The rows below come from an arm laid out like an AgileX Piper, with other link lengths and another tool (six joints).
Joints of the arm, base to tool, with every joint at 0 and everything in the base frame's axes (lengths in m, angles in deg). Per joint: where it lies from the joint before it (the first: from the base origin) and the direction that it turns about. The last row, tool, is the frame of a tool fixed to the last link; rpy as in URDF.
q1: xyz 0.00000 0.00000 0.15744 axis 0 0 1
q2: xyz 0.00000 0.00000 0.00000 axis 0 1 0
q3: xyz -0.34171 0.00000 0.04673 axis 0 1 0
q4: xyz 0.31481 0.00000 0.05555 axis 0.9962 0 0.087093
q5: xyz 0.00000 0.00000 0.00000 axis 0 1 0
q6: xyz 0.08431 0.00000 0.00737 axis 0.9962 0 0.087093
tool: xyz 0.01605 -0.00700 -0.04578 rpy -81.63 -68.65 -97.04
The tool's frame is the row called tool.
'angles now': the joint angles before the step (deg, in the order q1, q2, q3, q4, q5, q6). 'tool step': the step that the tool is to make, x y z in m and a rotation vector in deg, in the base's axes. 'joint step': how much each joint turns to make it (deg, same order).
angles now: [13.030 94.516 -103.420 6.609 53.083 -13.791]
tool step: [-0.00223 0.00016 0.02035 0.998 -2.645 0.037]
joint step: [0.000 -0.008 -3.429 0.268 0.623 0.174]
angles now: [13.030 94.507 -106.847 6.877 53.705 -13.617]
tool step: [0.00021 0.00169 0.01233 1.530 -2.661 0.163]
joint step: [0.000 -0.009 -1.863 0.906 -1.073 -0.015]
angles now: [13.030 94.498 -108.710 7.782 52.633 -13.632]
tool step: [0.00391 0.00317 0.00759 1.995 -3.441 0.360]
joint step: [0.001 0.047 -0.783 1.546 -3.041 -0.518]
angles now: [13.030 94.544 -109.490 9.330 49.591 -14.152]
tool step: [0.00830 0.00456 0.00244 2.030 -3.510 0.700]
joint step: [0.000 0.458 -0.181 2.275 -4.039 -1.364]
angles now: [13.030 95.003 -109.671 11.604 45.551 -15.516]
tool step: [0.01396 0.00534 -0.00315 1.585 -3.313 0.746]
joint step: [0.001 1.217 -0.051 2.584 -4.532 -2.177]
